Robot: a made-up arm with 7 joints.
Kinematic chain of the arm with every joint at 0, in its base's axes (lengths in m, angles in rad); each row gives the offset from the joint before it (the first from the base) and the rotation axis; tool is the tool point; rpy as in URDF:
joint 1: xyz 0 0 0.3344 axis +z
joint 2: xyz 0 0 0 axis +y
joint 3: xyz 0 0 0.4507 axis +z
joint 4: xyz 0.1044 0 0 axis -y
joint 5: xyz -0.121 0 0.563 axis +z
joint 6: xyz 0 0 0 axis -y
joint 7: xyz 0.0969 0 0 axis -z
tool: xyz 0 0 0 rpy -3.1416 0 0
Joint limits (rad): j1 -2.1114..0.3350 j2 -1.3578..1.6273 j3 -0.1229..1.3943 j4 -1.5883..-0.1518 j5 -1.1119..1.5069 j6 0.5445..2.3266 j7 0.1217..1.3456
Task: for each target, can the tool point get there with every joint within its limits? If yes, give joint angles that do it. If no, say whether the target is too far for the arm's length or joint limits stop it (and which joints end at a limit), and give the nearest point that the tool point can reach.
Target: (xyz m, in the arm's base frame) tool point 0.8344 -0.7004 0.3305
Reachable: yes | joints -0.9956 1.0876 0.5784 -0.9713 0.2471 1.5394 0.7452
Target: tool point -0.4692 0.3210 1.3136
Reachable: yes | joints -0.2703 -0.7592 0.5949 -0.5491 0.6787 1.6808 1.0418
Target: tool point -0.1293 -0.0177 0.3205
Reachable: no: joint limits stop it (at a limit: joint 1, joint 3, joint 4, joint 6) | nearest point -0.5228 -0.6721 0.1906 | short by 0.775 m
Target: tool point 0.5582 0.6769 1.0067
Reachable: yes | joints -1.9114 -1.0820 1.0766 -0.5341 -0.7667 0.9449 1.1621
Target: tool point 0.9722 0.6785 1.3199
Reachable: no: too far | nearest point 0.7160 0.4997 1.0602 | short by 0.406 m
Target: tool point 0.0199 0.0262 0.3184
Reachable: no: joint limits stop it (at a limit: joint 4, joint 6) | nearest point 0.4693 0.6178 -0.0429 | short by 0.826 m
